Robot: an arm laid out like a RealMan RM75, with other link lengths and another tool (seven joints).
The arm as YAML. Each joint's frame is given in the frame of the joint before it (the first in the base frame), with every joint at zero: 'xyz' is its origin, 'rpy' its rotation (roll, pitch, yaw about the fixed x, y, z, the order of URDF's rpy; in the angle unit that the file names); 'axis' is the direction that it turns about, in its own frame. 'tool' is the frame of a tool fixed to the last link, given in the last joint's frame.
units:
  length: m
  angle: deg
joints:
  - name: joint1
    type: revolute
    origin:
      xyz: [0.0, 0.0, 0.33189]
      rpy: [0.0, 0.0, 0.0]
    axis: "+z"
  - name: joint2
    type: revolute
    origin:
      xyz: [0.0, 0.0, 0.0]
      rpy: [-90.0, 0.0, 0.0]
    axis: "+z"
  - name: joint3
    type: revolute
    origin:
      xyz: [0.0, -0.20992, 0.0]
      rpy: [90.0, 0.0, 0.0]
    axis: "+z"
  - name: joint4
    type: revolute
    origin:
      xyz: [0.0, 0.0, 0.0]
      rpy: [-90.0, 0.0, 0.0]
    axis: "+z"
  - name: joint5
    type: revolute
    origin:
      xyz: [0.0, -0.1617, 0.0]
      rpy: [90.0, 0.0, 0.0]
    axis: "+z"
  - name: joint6
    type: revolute
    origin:
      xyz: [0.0, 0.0, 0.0]
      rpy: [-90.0, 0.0, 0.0]
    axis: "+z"
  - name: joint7
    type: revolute
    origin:
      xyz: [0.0, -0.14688, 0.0]
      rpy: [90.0, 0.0, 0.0]
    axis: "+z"
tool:
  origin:
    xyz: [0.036, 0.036, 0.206]
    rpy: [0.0, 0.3, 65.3]
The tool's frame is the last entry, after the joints.
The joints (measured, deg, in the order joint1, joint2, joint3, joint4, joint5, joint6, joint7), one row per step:
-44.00, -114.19, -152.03, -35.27, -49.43, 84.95, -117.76
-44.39, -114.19, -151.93, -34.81, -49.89, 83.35, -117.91
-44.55, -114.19, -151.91, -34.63, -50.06, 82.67, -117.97
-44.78, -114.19, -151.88, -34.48, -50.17, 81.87, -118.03
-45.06, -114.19, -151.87, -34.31, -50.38, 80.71, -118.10
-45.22, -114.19, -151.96, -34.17, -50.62, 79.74, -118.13
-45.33, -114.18, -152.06, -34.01, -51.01, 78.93, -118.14
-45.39, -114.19, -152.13, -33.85, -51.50, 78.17, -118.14
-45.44, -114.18, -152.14, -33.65, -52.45, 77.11, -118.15
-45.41, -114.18, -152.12, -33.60, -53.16, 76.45, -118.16
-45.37, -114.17, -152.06, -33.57, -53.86, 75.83, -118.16
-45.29, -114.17, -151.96, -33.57, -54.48, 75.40, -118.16
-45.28, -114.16, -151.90, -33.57, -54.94, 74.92, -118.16
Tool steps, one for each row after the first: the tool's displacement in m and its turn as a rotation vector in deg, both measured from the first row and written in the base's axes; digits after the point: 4 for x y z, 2 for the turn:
0.0000, 0.0082, 0.0014, 1.09, 0.04, 0.49
-0.0002, 0.0117, 0.0021, 1.56, 0.07, 0.71
-0.0005, 0.0158, 0.0029, 2.12, 0.22, 0.90
-0.0012, 0.0221, 0.0045, 3.02, 0.41, 1.20
-0.0019, 0.0276, 0.0065, 3.87, 0.45, 1.54
-0.0018, 0.0326, 0.0089, 4.66, 0.30, 1.86
-0.0015, 0.0372, 0.0114, 5.42, 0.05, 2.18
-0.0003, 0.0440, 0.0157, 6.59, -0.46, 2.63
0.0004, 0.0485, 0.0190, 7.40, -0.83, 2.92
0.0010, 0.0527, 0.0223, 8.17, -1.16, 3.18
0.0016, 0.0556, 0.0248, 8.74, -1.47, 3.38
0.0018, 0.0587, 0.0272, 9.31, -1.64, 3.56

